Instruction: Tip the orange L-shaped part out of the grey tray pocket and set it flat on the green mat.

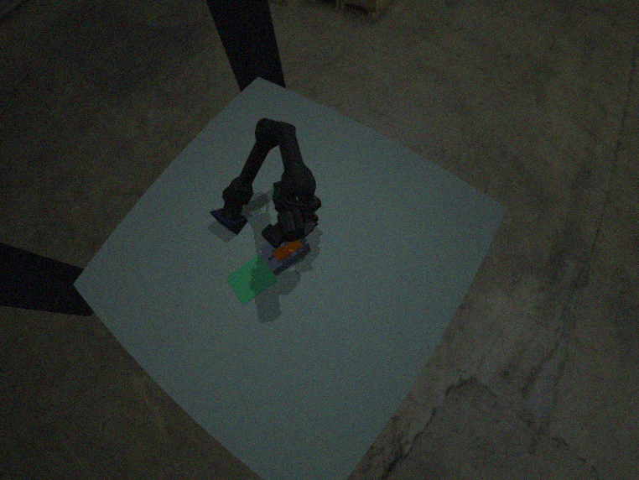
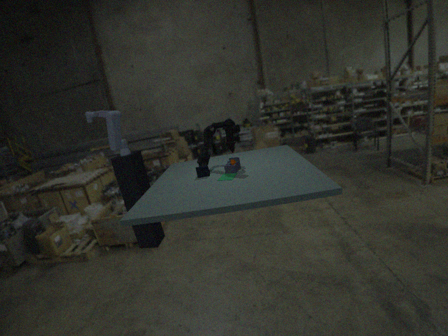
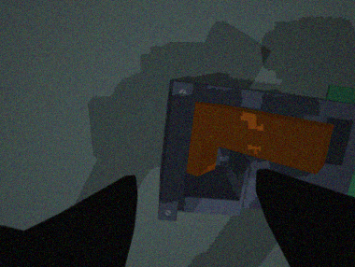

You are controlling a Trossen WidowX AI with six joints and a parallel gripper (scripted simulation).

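The orange L-shaped part lies 10 mm behind my gripper tip, 40 mm to the right of it and 100 mm below it. Also, from my gripper tip: green mat: 50 mm behind, 210 mm to the right, 160 mm below.
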